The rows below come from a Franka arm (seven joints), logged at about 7 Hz.
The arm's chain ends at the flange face. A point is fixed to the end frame.
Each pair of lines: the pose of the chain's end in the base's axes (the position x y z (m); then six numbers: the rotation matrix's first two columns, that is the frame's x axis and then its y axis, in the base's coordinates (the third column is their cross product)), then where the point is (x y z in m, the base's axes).
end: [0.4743, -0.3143, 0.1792, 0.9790, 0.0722, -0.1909, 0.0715, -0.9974, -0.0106]
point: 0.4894 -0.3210 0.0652
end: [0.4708, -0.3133, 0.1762, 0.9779, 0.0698, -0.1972, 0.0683, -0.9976, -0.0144]
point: 0.4851 -0.3197 0.0621
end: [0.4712, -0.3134, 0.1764, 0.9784, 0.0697, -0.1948, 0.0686, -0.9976, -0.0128]
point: 0.4858 -0.3200 0.0624
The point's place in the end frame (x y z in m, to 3 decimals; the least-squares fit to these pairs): 0.036 0.009 0.109
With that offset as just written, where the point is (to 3 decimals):
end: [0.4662, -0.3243, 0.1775, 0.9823, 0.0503, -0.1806, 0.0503, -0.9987, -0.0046]
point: 0.482 -0.332 0.064
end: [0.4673, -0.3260, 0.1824, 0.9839, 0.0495, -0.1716, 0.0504, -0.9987, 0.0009]
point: 0.484 -0.334 0.069
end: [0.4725, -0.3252, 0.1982, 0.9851, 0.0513, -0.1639, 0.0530, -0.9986, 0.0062]
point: 0.491 -0.334 0.085
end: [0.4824, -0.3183, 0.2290, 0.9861, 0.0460, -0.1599, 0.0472, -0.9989, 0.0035]
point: 0.501 -0.327 0.116
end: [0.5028, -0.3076, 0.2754, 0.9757, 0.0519, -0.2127, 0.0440, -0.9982, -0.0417]
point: 0.515 -0.311 0.161
